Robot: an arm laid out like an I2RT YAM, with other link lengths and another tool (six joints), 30 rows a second.
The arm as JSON. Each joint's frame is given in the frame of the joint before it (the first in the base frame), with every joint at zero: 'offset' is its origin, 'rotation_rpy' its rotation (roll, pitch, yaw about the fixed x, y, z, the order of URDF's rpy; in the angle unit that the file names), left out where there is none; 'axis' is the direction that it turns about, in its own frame. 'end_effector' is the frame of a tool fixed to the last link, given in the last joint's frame.
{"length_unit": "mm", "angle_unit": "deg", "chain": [
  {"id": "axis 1", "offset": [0.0, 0.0, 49.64], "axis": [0.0, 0.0, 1.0]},
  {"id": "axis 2", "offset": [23.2, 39.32, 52.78], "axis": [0.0, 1.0, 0.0]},
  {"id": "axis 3", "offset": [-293.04, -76.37, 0.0], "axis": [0.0, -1.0, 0.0]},
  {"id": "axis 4", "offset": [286.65, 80.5, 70.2], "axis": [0.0, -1.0, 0.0]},
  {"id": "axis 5", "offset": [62.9, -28.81, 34.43], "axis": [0.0, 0.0, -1.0]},
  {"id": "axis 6", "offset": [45.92, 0.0, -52.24], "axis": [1.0, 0.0, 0.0]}
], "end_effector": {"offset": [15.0, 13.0, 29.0], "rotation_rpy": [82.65, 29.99, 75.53]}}
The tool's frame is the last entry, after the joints.
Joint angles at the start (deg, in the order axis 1, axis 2, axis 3, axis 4, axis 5, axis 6):
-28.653 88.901 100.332 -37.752 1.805 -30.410
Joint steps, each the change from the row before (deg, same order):
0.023 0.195 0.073 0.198 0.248 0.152
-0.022 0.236 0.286 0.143 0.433 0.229
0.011 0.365 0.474 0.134 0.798 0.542
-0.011 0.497 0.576 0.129 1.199 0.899
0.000 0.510 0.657 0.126 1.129 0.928
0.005 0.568 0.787 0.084 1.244 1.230
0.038 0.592 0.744 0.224 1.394 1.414
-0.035 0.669 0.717 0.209 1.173 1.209
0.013 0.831 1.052 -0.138 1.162 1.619
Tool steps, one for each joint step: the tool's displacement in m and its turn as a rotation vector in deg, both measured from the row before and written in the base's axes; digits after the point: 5 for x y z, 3 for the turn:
0.00119 -0.00083 -0.00039 -0.016 -0.084 -0.267
0.00098 -0.00133 0.00064 -0.084 -0.184 -0.512
0.00149 -0.00192 0.00109 -0.009 -0.303 -0.943
0.00193 -0.00298 0.00096 0.124 -0.374 -1.480
0.00192 -0.00282 0.00142 0.136 -0.479 -1.417
0.00199 -0.00309 0.00191 0.297 -0.660 -1.641
0.00226 -0.00326 0.00179 0.333 -0.822 -1.816
0.00252 -0.00365 0.00098 0.315 -0.676 -1.598
0.00283 -0.00360 0.00151 0.680 -0.786 -1.703

